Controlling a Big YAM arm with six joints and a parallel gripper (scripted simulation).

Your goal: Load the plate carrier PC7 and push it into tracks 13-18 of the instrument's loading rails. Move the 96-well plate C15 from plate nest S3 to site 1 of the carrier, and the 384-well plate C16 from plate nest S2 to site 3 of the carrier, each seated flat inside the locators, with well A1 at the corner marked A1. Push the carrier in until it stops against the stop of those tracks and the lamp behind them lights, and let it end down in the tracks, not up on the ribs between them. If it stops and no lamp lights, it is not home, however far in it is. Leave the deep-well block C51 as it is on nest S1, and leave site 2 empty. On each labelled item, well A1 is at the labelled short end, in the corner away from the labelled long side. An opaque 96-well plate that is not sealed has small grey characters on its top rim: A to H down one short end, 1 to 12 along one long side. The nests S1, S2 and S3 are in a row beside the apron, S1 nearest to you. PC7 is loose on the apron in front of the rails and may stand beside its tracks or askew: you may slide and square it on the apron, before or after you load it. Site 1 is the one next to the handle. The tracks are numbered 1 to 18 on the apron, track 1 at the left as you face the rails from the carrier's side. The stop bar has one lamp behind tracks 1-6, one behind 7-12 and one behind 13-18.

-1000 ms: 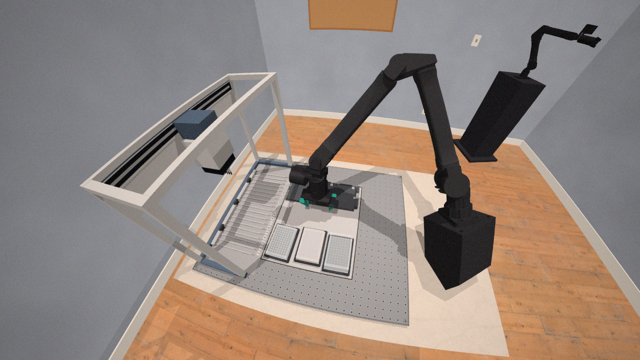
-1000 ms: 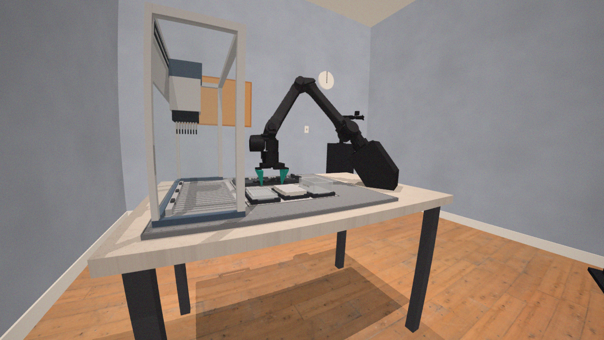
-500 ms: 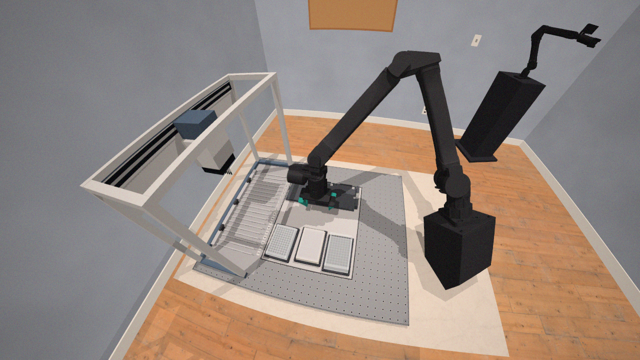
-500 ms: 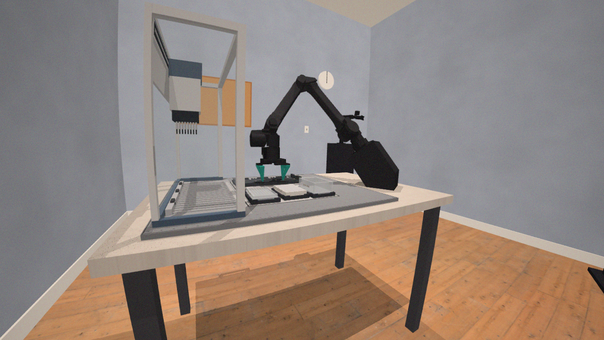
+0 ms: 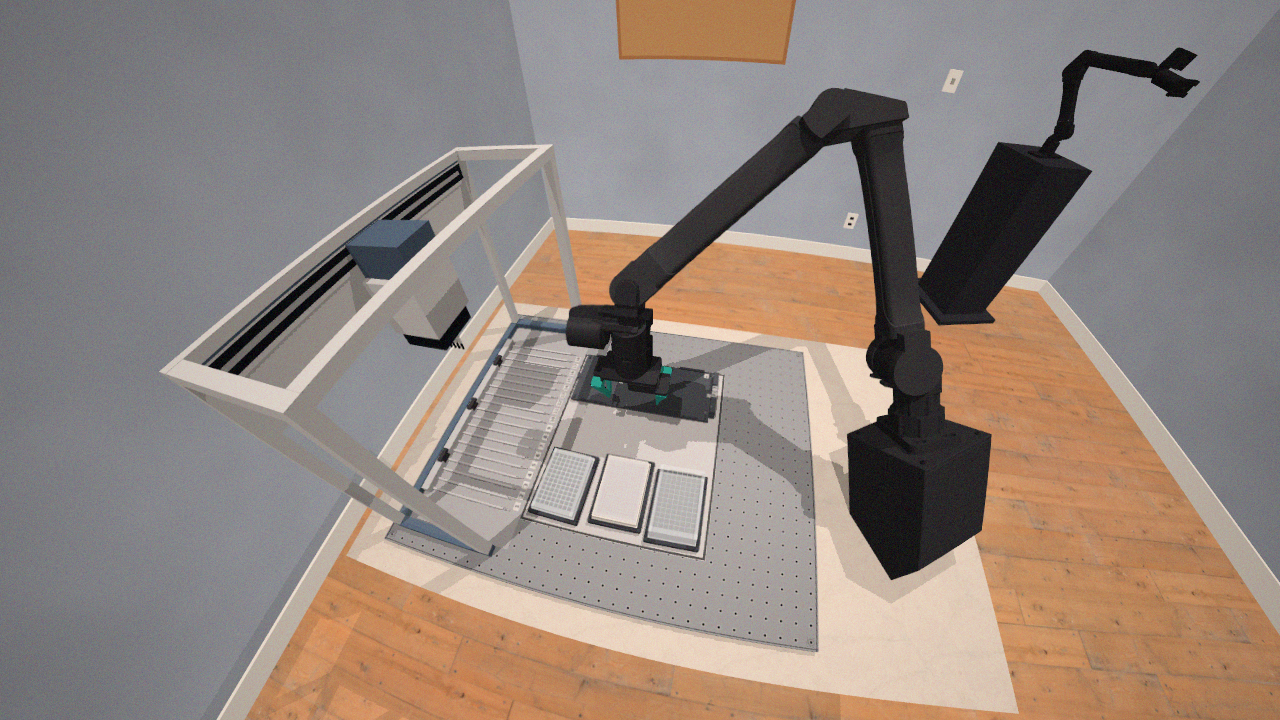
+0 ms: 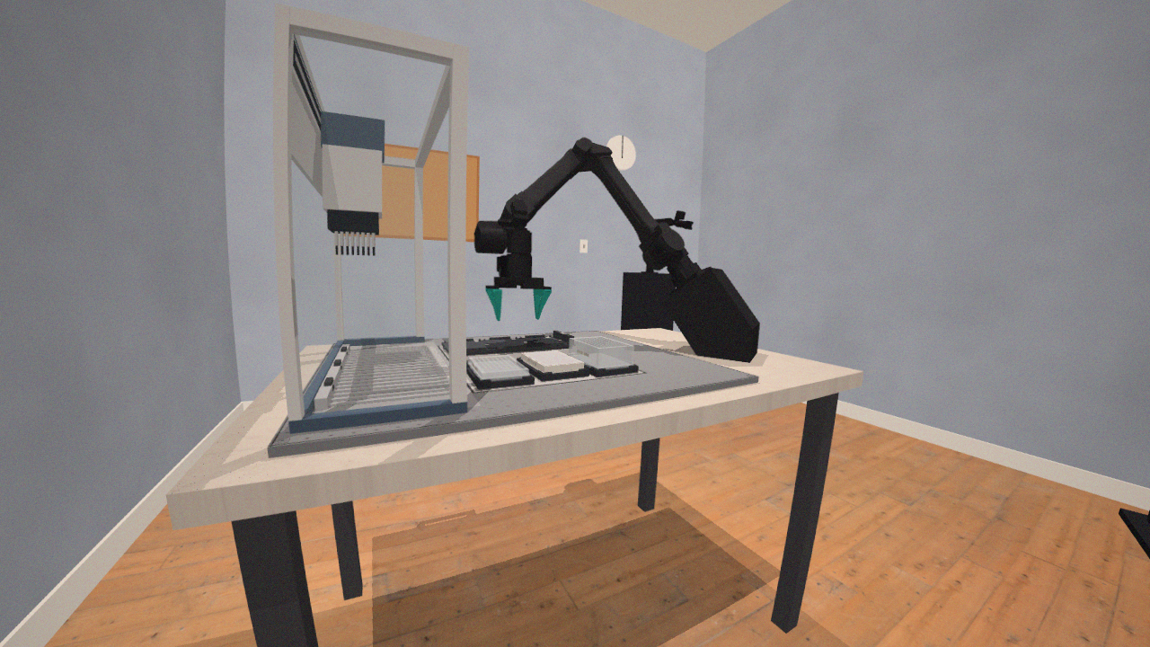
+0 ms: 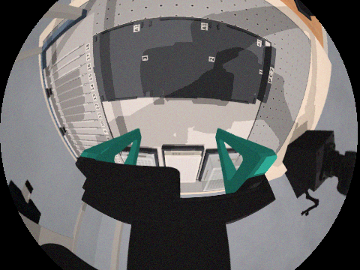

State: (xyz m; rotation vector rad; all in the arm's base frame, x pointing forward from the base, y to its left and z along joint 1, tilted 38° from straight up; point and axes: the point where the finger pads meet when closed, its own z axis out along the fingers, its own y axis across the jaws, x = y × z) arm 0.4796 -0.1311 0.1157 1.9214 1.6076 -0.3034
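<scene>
The nest S2 lies 160 mm to the left of my hand, 80 mm below it and 30 mm ahead of it. The rest, counted from my hand: dark plate carrier PC7 (90 mm to the right, 70 mm below, 20 mm behind); 96-well plate C15 (140 mm to the left, 140 mm ahead, 70 mm below); nest S3 (140 mm to the left, 140 mm ahead, 80 mm below).
</scene>
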